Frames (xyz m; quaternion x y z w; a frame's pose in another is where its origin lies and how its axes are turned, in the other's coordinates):
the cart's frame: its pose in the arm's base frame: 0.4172 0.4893 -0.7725 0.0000 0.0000 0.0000 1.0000
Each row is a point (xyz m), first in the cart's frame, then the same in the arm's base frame.
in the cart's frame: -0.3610 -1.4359 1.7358
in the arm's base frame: 0.0562 -0.9466 0.9633
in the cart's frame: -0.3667 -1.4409 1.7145
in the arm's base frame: 0.0505 -0.9516 0.9420
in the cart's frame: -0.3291 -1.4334 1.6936
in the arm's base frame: 0.0881 -0.9441 0.9211
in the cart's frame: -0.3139 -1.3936 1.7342
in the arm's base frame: 0.1033 -0.9043 0.9617
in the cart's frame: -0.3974 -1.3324 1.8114
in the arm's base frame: 0.0198 -0.8431 1.0389
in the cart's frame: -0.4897 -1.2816 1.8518
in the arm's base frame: -0.0725 -0.7923 1.0793
